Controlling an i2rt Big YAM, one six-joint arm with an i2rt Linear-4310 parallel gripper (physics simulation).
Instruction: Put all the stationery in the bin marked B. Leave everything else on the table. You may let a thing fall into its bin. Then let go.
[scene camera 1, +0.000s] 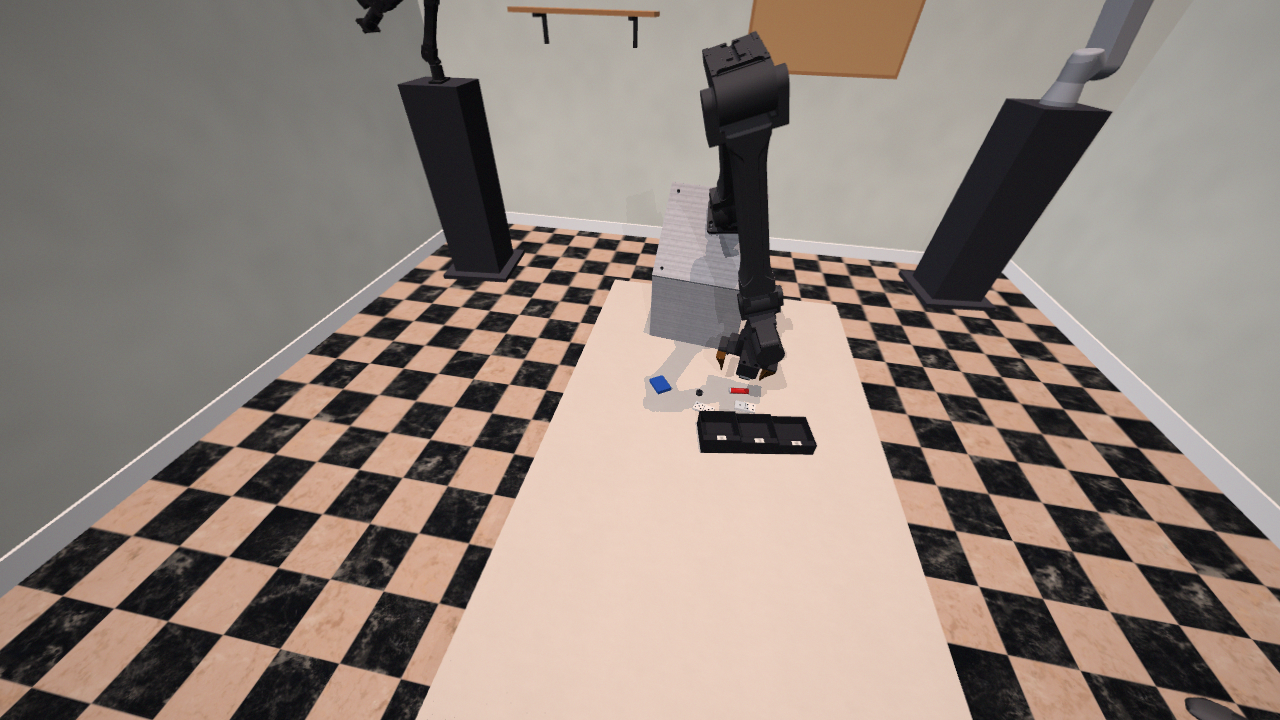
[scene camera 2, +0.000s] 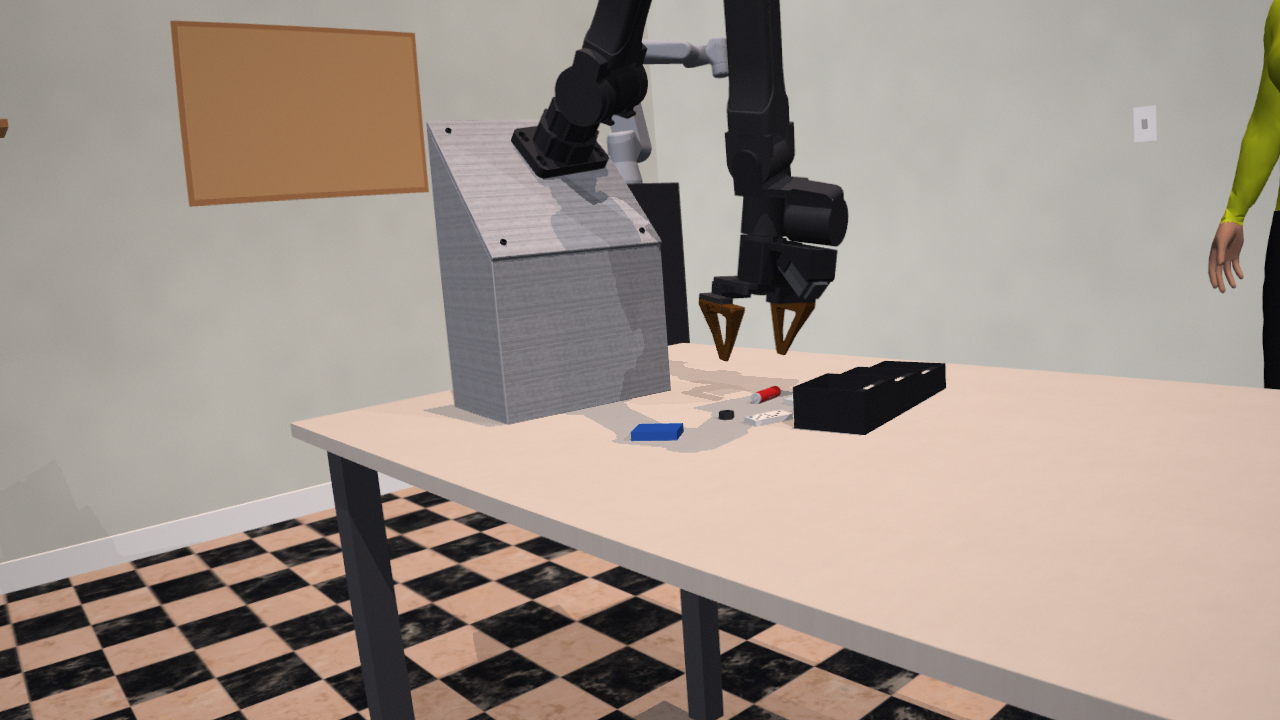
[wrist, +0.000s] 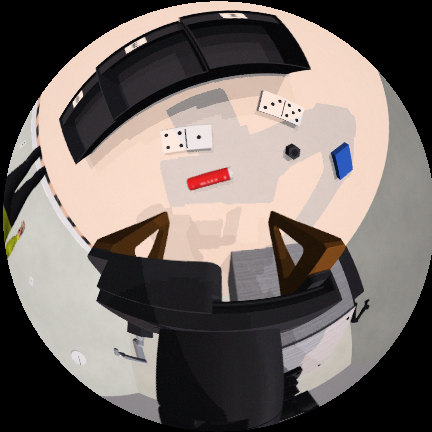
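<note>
My gripper is there for me to see, and the wrist view shows it as well. There's also a flat blue block, plus a black three-compartment bin row.
</note>
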